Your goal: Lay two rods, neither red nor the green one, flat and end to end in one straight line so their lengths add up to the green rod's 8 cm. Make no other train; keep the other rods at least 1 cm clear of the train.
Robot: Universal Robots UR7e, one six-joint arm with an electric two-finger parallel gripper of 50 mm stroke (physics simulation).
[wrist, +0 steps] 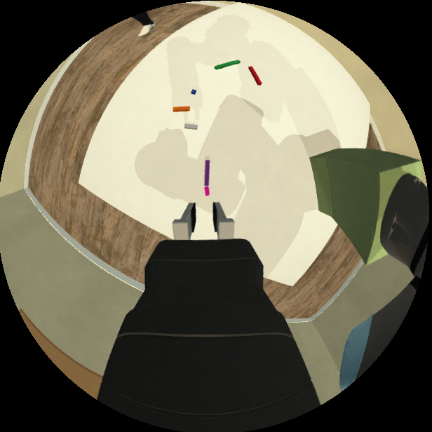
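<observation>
A purple rod (207, 173) lies flat on the pale mat, its long side running up and down the wrist view. A short magenta rod (207, 191) lies at its near end, roughly in line with it and slightly tilted; whether they touch is too small to tell. My gripper (204, 211) is open, with no rod between its fingers, above the mat on the near side of the magenta rod. The green rod (227, 64) lies at the far side, with the red rod (255, 75) to its right.
An orange rod (181, 109), a small blue rod (193, 92) and a grey rod (191, 126) lie apart from the purple rod, farther up and left. A green box-like block (345, 195) stands at the right. Shadows cross the pale mat (120, 125).
</observation>
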